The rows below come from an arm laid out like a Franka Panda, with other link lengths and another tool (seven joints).
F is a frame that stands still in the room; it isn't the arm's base.
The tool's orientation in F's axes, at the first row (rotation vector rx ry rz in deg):
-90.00 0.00 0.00
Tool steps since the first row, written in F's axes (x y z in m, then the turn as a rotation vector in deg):
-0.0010 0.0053 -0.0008 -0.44 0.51 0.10
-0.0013 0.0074 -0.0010 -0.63 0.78 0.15
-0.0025 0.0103 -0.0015 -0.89 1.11 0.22
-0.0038 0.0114 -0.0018 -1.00 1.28 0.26
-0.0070 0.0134 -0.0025 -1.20 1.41 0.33
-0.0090 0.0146 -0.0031 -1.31 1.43 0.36
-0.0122 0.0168 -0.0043 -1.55 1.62 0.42
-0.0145 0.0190 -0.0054 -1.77 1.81 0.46
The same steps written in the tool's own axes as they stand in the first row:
-0.0010 0.0008 0.0053 -0.44 -0.10 0.51
-0.0013 0.0010 0.0074 -0.63 -0.15 0.78
-0.0025 0.0015 0.0103 -0.89 -0.22 1.11
-0.0038 0.0018 0.0114 -1.00 -0.26 1.28
-0.0070 0.0025 0.0134 -1.20 -0.33 1.41
-0.0090 0.0031 0.0146 -1.31 -0.36 1.43
-0.0122 0.0043 0.0168 -1.55 -0.42 1.62
-0.0145 0.0054 0.0190 -1.77 -0.46 1.81

